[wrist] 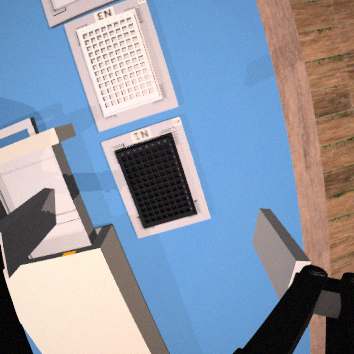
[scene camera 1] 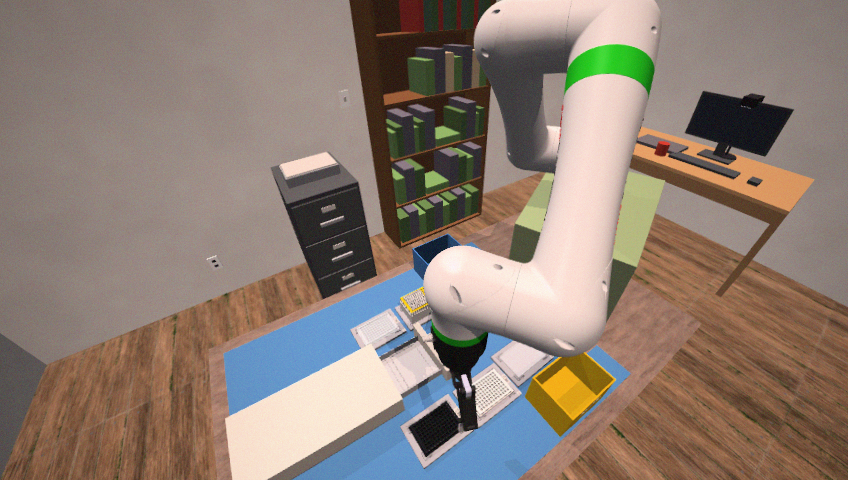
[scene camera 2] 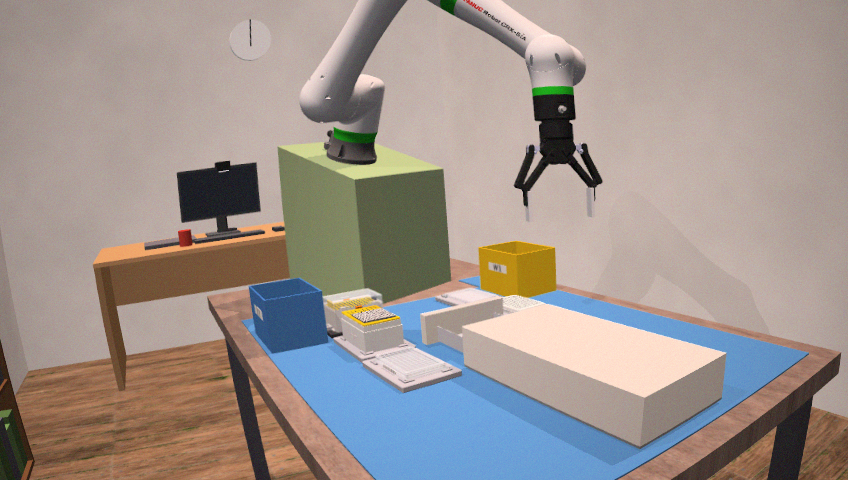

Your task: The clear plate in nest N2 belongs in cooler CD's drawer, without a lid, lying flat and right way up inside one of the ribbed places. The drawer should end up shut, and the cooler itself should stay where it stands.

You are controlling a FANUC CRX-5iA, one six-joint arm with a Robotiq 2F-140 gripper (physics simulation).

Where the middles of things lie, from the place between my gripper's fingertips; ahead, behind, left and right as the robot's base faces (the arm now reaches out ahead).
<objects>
My hand is 40 mm short of the black plate (scene camera 1: 433, 430), 30 mm to the left of it and 210 mm above it. Round my hand: pale flat piece (scene camera 1: 520, 358): 310 mm behind, 70 mm to the right, 220 mm below; white plate (scene camera 1: 491, 389): 140 mm behind, 40 mm to the right, 210 mm below; drawer (scene camera 1: 411, 365): 40 mm ahead, 220 mm to the right, 190 mm below.
</objects>
